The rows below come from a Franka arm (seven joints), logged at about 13 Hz.
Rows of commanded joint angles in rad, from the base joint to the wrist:
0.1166, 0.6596, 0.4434, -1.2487, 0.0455, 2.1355, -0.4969
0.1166, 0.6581, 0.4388, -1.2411, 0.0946, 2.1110, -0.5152
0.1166, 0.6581, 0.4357, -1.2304, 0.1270, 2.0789, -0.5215
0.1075, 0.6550, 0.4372, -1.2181, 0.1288, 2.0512, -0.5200
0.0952, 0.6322, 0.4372, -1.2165, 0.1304, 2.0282, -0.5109
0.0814, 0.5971, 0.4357, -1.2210, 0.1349, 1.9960, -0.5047
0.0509, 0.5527, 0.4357, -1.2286, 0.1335, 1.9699, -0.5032
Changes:
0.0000, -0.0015, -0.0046, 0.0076, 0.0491, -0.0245, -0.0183
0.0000, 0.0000, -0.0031, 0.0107, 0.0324, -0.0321, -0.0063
-0.0091, -0.0031, 0.0015, 0.0123, 0.0018, -0.0277, 0.0015
-0.0123, -0.0228, 0.0000, 0.0016, 0.0016, -0.0230, 0.0091
-0.0138, -0.0351, -0.0015, -0.0045, 0.0045, -0.0322, 0.0062
-0.0305, -0.0444, 0.0000, -0.0076, -0.0014, -0.0261, 0.0015

